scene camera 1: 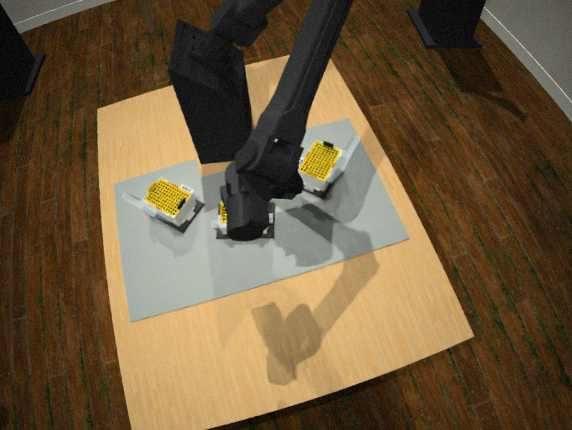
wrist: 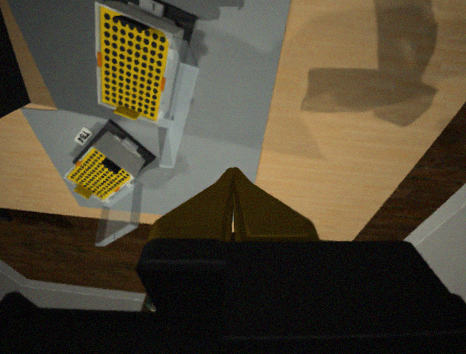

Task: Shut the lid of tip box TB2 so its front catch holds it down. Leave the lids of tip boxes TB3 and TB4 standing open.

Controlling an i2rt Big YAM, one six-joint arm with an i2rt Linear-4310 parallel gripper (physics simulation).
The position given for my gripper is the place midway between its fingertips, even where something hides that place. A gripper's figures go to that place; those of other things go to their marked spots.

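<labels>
My gripper [wrist: 233, 176], 0.13 m from the lens. Grey mat [wrist: 238, 55], 0.34 m from the lens.
</labels>
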